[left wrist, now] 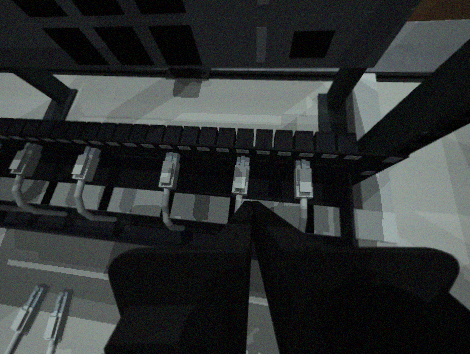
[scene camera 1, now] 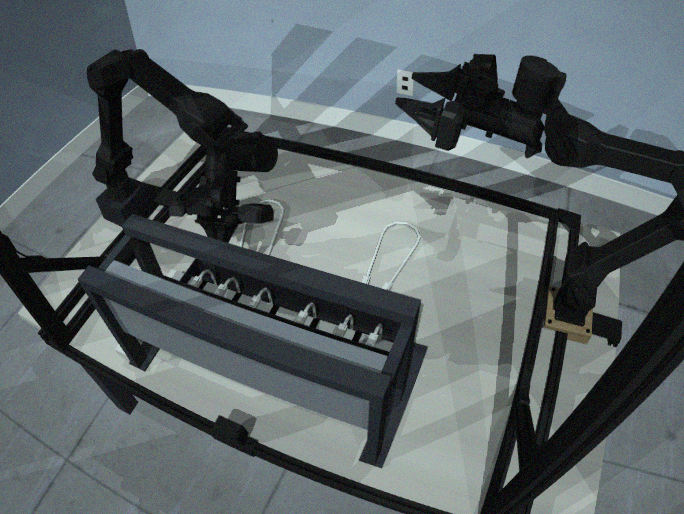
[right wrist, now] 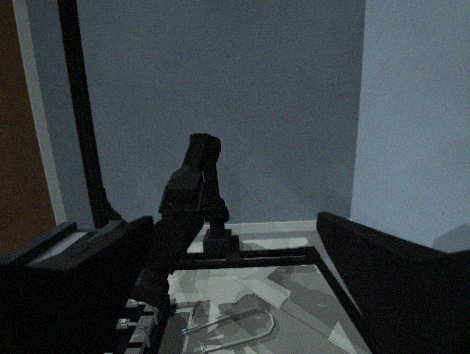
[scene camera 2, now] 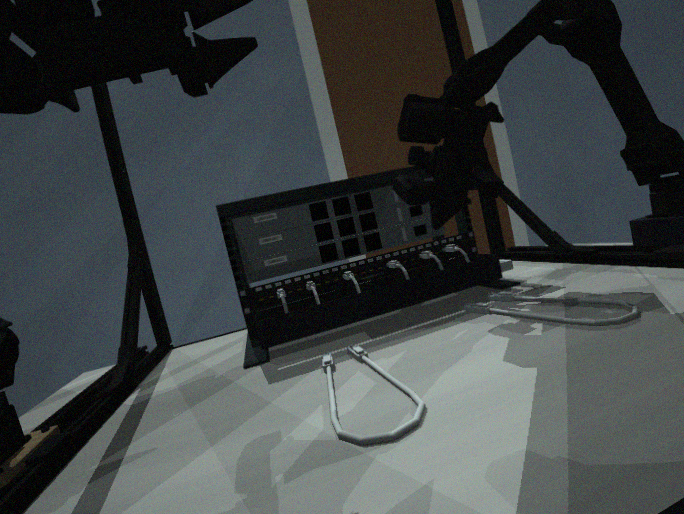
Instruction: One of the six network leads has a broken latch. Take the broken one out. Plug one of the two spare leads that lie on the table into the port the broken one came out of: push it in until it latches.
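Places are measured from the left arm's base along level axes (x right, y down, z ahead), in metres.
Where they show: left gripper, between the fingertips: [left wrist: 250, 207] [right wrist: 135, 299] [scene camera 2: 435, 228]; right gripper, between the fingertips: [scene camera 1: 404, 87] [right wrist: 236, 222] [scene camera 2: 257, 19]; left arm's base, origin of its link: [scene camera 1: 121, 191] [right wrist: 217, 234] [scene camera 2: 675, 213]; right arm's base, origin of its link: [scene camera 1: 570, 310].
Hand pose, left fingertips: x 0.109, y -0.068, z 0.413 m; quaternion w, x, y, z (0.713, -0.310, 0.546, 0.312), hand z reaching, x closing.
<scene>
Things, the pixels of their top centre, and the offset from my left fingertips. "*": a spot on its surface instead.
- second plug, a spot on its surface: [left wrist: 241, 177] * dx +0.030, dy +0.040, dz +0.014 m
- looped spare lead, a spot on its surface: [scene camera 2: 332, 408] * dx -0.287, dy +0.129, dz +0.260 m
Six light-grey leads are plugged along the black port row; several plugs show, among them one [scene camera 1: 305, 313] [scene camera 2: 395, 265] [left wrist: 169, 172] near the middle. Which latch is broken I cannot tell. My left gripper [left wrist: 250, 207] is shut and holds no lead; its tips overlap the cord below the second plug [left wrist: 241, 177] from the right in the left wrist view. One looped spare lead [scene camera 1: 395, 223] [scene camera 2: 332, 408] lies on the table; another [scene camera 2: 569, 319] [right wrist: 272, 322] lies nearer the left arm. My right gripper [scene camera 1: 405, 88] [scene camera 2: 254, 22] is open and empty, high above the table.
A dark rack frame [scene camera 1: 248, 257] surrounds the ports, with its grey panel [scene camera 2: 293, 221] above them. Two spare-lead plugs [left wrist: 22, 317] [left wrist: 54, 322] lie before the rack. Black rails [scene camera 1: 359, 160] border the table, and a white outlet plate [scene camera 1: 405, 74] is beyond the right gripper.
</scene>
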